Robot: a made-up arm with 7 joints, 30 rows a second.
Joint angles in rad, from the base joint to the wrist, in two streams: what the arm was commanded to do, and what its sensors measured. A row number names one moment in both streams.
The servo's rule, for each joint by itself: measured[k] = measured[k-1] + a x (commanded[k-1-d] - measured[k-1]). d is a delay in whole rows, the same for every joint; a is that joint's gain. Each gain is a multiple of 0.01, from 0.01 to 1. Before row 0 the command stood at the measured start. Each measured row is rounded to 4 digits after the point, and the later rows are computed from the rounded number. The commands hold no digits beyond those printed.
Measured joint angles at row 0:
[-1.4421 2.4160 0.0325 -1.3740 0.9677 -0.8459 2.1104]
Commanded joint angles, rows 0 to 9:
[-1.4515 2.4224 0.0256 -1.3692 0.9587 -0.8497 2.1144]
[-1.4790 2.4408 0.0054 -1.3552 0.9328 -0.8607 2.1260]
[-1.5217 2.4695 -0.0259 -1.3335 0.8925 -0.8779 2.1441]
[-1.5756 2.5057 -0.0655 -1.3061 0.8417 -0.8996 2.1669]
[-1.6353 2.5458 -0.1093 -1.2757 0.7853 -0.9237 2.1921]
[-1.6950 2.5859 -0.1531 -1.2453 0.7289 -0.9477 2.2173]
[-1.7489 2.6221 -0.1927 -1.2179 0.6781 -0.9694 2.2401]
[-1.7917 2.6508 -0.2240 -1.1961 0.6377 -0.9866 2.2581]
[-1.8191 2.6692 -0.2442 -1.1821 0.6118 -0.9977 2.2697]
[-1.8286 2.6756 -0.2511 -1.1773 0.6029 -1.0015 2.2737]
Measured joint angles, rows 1 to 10:
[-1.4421 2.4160 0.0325 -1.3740 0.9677 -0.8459 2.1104]
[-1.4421 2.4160 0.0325 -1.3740 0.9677 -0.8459 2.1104]
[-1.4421 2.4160 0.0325 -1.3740 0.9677 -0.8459 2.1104]
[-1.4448 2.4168 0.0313 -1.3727 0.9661 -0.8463 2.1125]
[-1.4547 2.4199 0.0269 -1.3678 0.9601 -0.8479 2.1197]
[-1.4741 2.4263 0.0179 -1.3582 0.9479 -0.8512 2.1326]
[-1.5035 2.4366 0.0037 -1.3436 0.9288 -0.8565 2.1508]
[-1.5417 2.4508 -0.0155 -1.3246 0.9030 -0.8639 2.1727]
[-1.5862 2.4684 -0.0389 -1.3024 0.8717 -0.8731 2.1963]
[-1.6334 2.4884 -0.0650 -1.2787 0.8369 -0.8837 2.2195]
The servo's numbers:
d 3
a 0.29 0.13 0.17 0.28 0.18 0.11 0.53

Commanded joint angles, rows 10 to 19:
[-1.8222 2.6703 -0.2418 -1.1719 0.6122 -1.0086 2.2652]
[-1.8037 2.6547 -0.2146 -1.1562 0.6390 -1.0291 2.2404]
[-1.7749 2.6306 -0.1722 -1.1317 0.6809 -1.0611 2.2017]
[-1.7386 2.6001 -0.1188 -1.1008 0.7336 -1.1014 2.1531]
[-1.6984 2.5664 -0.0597 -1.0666 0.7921 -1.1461 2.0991]
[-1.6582 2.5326 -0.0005 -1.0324 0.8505 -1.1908 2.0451]
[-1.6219 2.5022 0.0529 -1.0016 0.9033 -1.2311 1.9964]
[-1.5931 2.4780 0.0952 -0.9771 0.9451 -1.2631 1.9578]
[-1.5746 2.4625 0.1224 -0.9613 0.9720 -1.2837 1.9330]
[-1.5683 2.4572 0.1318 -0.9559 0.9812 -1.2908 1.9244]
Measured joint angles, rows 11 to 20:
[-1.6793 2.5095 -0.0920 -1.2556 0.8010 -0.8950 2.2400]
[-1.7198 2.5303 -0.1179 -1.2350 0.7669 -0.9063 2.2557]
[-1.7514 2.5492 -0.1405 -1.2188 0.7374 -0.9168 2.2652]
[-1.7719 2.5649 -0.1577 -1.2057 0.7149 -0.9269 2.2652]
[-1.7811 2.5766 -0.1674 -1.1918 0.7012 -0.9381 2.2521]
[-1.7793 2.5836 -0.1682 -1.1750 0.6975 -0.9516 2.2254]
[-1.7675 2.5857 -0.1598 -1.1542 0.7040 -0.9681 2.1871]
[-1.7475 2.5832 -0.1428 -1.1297 0.7199 -0.9877 2.1405]
[-1.7216 2.5766 -0.1186 -1.1025 0.7434 -1.0100 2.0899]
[-1.6927 2.5669 -0.0894 -1.0742 0.7722 -1.0343 2.0403]

